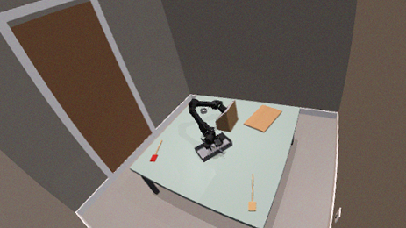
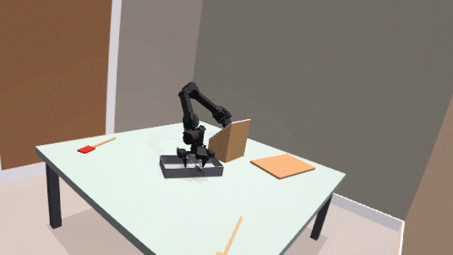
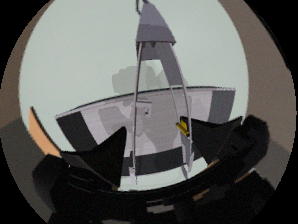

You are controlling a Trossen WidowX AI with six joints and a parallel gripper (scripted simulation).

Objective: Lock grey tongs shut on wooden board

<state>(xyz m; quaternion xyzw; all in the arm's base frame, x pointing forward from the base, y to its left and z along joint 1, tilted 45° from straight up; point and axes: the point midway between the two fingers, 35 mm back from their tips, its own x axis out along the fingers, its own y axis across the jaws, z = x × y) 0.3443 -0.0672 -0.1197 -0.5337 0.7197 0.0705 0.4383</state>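
The roasting tin lies 30 mm to the right of my gripper tip and 10 mm behind it. From my gripper tip the other things lie so: wooden board 520 mm behind, 290 mm to the left, 20 mm below.
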